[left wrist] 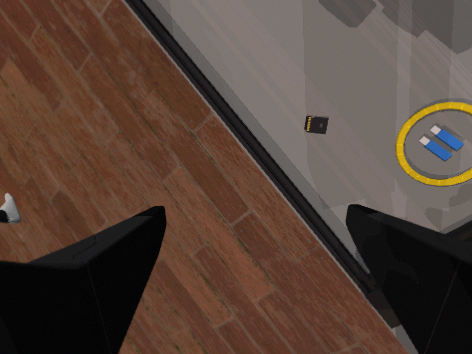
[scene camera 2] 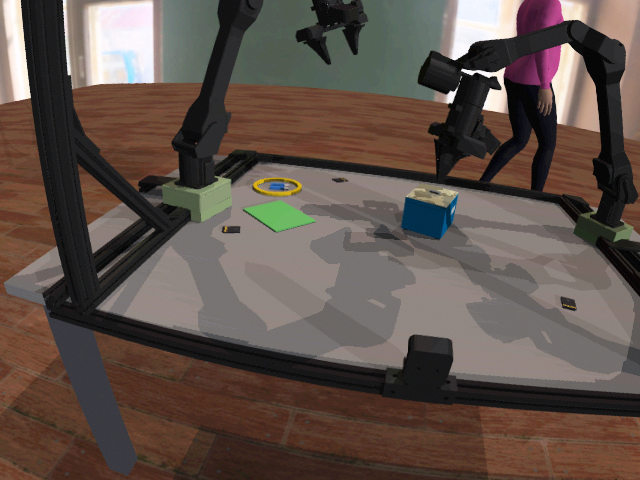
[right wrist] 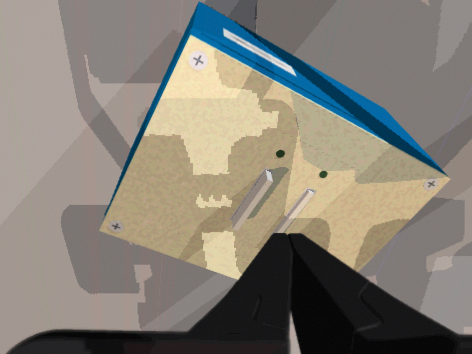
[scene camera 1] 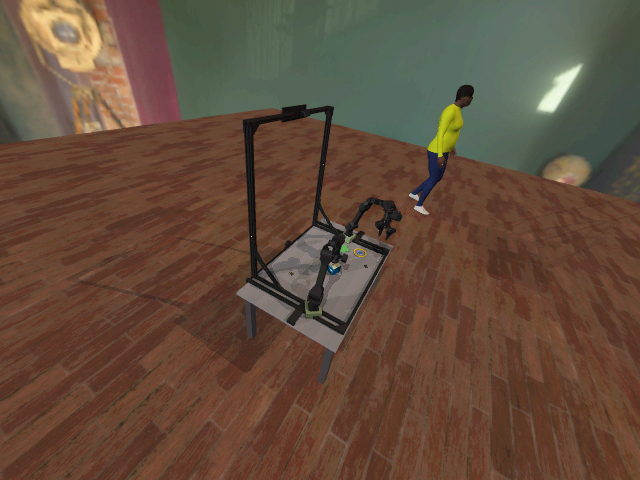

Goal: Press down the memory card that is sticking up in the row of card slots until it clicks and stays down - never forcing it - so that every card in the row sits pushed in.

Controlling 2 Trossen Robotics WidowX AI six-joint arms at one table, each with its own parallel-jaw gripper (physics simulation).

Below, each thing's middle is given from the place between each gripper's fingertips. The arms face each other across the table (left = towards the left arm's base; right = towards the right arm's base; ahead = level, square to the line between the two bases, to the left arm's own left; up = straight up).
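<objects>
With the green square sheet (scene camera 2: 278, 216) as my reference, my right hand is 10 cm above it and 30 cm to the right of it. My left gripper is 29 cm above the sheet, and it is also 30 cm past it and 11 cm to the right of it.
</objects>
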